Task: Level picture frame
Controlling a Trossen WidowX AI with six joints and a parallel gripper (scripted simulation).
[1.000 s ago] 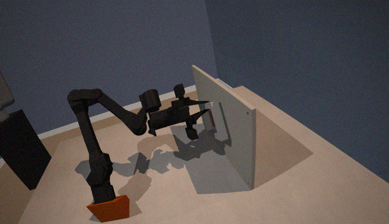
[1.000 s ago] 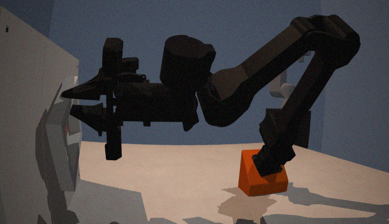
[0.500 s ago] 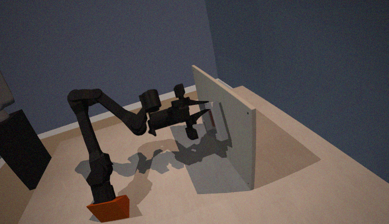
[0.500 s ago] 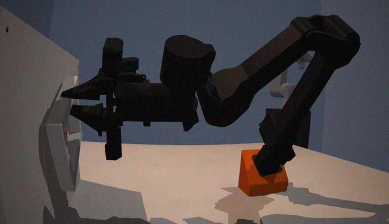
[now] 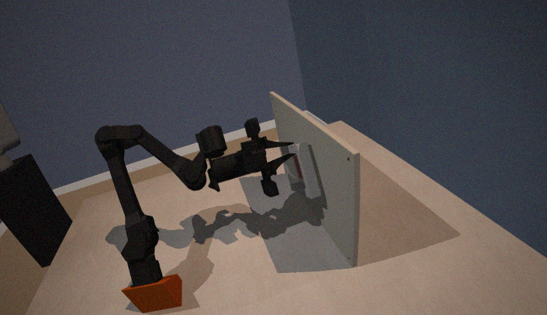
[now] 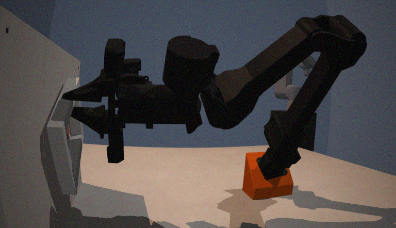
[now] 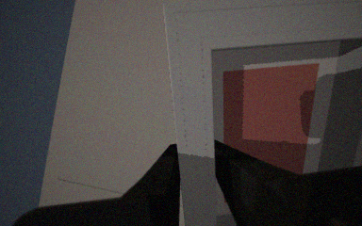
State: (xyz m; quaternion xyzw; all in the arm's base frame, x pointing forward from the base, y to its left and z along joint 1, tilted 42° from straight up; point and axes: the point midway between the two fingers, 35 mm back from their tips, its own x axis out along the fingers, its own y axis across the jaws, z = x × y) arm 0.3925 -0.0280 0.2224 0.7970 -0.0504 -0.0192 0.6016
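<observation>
Now: gripper tip 2 cm to the left of the picture frame and 5 cm above it. The rest, counted from my gripper tip: grey wall panel: 2 cm ahead, 2 cm to the right, 6 cm below.
</observation>
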